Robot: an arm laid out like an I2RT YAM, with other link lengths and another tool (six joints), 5 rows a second.
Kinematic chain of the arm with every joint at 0, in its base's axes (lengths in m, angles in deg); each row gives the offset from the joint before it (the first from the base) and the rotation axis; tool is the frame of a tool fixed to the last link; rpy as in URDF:
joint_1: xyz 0 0 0.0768 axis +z
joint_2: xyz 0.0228 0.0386 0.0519 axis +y
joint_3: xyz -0.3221 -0.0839 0 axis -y
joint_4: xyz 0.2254 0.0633 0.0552 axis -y
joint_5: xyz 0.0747 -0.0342 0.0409 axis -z
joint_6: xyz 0.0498 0 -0.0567 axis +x
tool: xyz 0.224 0.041 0.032 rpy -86.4 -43.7 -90
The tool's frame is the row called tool.
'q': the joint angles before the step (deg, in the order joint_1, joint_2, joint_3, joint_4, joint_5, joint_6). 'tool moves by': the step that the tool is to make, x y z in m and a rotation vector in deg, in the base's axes. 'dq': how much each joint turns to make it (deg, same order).
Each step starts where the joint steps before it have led.
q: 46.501 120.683 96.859 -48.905 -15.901 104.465
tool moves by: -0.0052 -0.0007 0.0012 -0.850 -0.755 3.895
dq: 0.108 0.008 0.576 -1.792 0.000 -4.110
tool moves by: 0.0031 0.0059 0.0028 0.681 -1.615 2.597
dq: -0.020 -0.002 0.013 0.817 -0.065 -2.818
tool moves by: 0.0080 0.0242 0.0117 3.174 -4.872 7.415
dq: 0.085 -0.004 -0.005 3.474 -1.050 -7.696
